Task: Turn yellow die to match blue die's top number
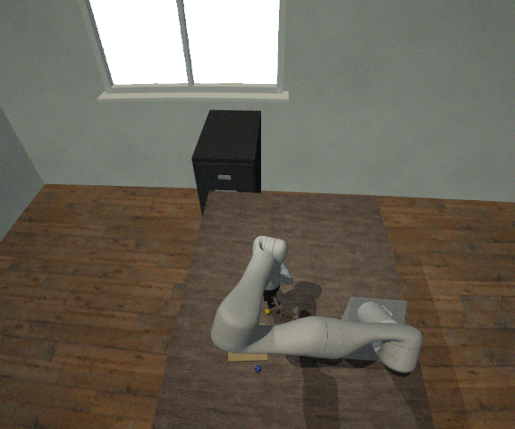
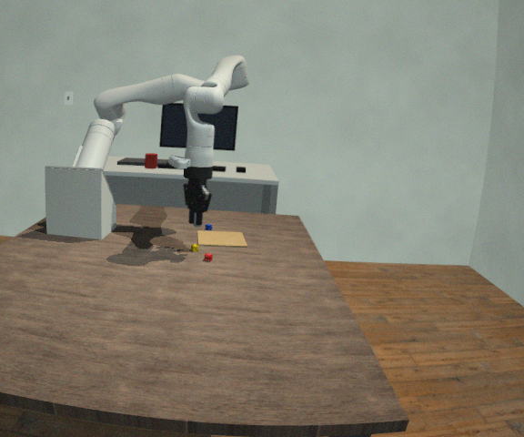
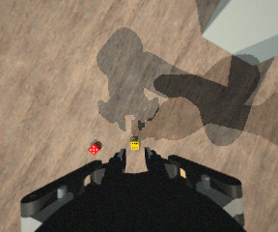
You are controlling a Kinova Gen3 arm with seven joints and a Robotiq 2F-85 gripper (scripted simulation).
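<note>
Now: the yellow die 80 mm below my hand. The rest, counted from my hand: red die 40 mm ahead, 70 mm to the right, 80 mm below; blue die 40 mm ahead, 220 mm to the left, 80 mm below; tan mat 80 mm ahead, 120 mm to the left, 90 mm below.
</note>
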